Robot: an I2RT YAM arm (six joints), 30 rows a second.
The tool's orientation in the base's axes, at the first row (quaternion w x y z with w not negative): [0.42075, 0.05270, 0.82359, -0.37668]
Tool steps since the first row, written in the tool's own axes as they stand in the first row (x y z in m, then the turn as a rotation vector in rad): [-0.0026, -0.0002, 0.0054, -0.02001, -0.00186, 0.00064]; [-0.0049, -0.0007, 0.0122, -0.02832, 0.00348, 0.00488]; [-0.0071, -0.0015, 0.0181, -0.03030, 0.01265, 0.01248]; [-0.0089, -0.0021, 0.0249, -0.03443, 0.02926, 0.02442]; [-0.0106, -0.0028, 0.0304, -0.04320, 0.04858, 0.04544]
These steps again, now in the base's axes. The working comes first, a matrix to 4 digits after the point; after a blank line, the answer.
The tool's axes in the first row as the columns of a matrix, in the base's axes (used below as rounded here):
[-0.6404, 0.4038, 0.6534]
[-0.2302, 0.7107, -0.6648]
[-0.7328, -0.5761, -0.3622]

[0.0051, -0.0031, 0.0001, 0.01248, 0.00286, 0.01550]; [0.0108, -0.0075, -0.0004, 0.02273, 0.00575, 0.01698]; [0.0158, -0.0115, -0.0005, 0.03267, 0.00767, 0.01040]; [0.0211, -0.0160, -0.0013, 0.04982, 0.01249, -0.00047]; [0.0255, -0.0198, -0.0016, 0.07697, 0.01426, -0.01279]
